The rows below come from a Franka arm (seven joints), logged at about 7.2 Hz.
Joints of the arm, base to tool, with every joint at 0 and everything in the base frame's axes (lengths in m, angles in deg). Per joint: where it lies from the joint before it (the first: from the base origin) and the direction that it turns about. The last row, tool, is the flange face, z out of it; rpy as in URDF.
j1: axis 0 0 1 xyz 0.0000 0.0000 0.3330
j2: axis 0 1 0 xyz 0.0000 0.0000 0.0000
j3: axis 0 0 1 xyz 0.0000 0.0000 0.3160
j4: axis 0 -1 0 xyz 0.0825 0.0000 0.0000
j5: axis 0 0 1 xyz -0.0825 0.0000 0.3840
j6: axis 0 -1 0 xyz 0.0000 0.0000 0.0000
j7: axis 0 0 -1 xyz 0.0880 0.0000 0.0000
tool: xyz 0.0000 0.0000 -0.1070 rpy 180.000 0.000 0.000
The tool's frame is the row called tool.
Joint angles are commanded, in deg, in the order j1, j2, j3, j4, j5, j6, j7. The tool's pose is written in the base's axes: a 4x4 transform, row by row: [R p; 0 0 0 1], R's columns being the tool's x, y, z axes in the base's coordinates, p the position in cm. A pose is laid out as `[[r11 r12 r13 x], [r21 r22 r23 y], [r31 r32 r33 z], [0 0 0 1]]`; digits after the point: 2 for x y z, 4 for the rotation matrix.
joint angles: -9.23 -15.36 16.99 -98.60 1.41 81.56 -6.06
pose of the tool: [[0.9723 0.2315 -0.0336 44.89], [0.2293 -0.9716 -0.0577 8.60], [-0.0460 0.0484 -0.9978 67.09], [0 0 0 1]]
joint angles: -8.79 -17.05 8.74 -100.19 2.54 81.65 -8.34
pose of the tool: [[0.9893 0.1427 -0.0294 44.41], [0.1427 -0.9898 -0.0005 1.72], [-0.0291 -0.0037 -0.9996 67.59], [0 0 0 1]]
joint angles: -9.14 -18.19 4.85 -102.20 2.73 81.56 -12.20
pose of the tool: [[0.9895 0.1381 -0.0421 43.65], [0.1392 -0.9900 0.0242 -2.00], [-0.0384 -0.0298 -0.9988 66.98], [0 0 0 1]]
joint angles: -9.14 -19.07 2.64 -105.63 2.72 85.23 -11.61
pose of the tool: [[0.9958 0.0894 -0.0197 43.69], [0.0900 -0.9953 0.0348 -4.06], [-0.0165 -0.0364 -0.9992 65.49], [0 0 0 1]]
